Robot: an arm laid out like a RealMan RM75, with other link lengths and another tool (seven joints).
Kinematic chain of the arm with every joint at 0, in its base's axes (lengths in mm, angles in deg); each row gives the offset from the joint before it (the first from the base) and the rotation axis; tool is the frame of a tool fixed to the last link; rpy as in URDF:
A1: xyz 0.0 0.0 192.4 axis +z
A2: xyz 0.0 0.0 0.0 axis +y
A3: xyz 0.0 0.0 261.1 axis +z
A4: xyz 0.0 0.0 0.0 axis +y
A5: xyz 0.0 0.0 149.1 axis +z
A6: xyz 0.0 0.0 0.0 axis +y
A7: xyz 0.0 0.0 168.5 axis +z
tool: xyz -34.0 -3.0 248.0 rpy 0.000 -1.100 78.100
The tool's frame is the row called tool.
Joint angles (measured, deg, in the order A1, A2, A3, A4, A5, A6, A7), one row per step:
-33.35, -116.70, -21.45, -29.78, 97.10, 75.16, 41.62
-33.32, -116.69, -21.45, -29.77, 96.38, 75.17, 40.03
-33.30, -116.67, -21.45, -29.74, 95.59, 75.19, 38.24
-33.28, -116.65, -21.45, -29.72, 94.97, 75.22, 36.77
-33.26, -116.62, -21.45, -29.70, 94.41, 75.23, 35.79
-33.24, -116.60, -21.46, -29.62, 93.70, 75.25, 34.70
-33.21, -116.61, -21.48, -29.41, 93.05, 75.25, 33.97
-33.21, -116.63, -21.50, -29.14, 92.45, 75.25, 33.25
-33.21, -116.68, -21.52, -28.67, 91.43, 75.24, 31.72
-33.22, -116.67, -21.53, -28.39, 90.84, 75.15, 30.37
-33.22, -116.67, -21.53, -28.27, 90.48, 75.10, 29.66
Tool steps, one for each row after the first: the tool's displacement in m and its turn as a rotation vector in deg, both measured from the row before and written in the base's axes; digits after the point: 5 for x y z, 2 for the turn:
-0.00428, 0.00105, 0.00181, -0.28, -1.80, 0.52
-0.00462, 0.00115, 0.00212, -0.29, -2.00, 0.55
-0.00360, 0.00083, 0.00174, -0.22, -1.64, 0.41
-0.00343, 0.00077, 0.00176, -0.08, -1.14, 0.40
-0.00450, 0.00096, 0.00241, -0.02, -1.28, 0.52
-0.00487, 0.00090, 0.00243, 0.11, -0.83, 0.57
-0.00448, 0.00089, 0.00234, 0.12, -0.75, 0.51
-0.00753, 0.00136, 0.00360, 0.11, -1.57, 0.83
-0.00458, 0.00093, 0.00167, -0.10, -1.30, 0.46
-0.00262, 0.00046, 0.00089, -0.04, -0.74, 0.27

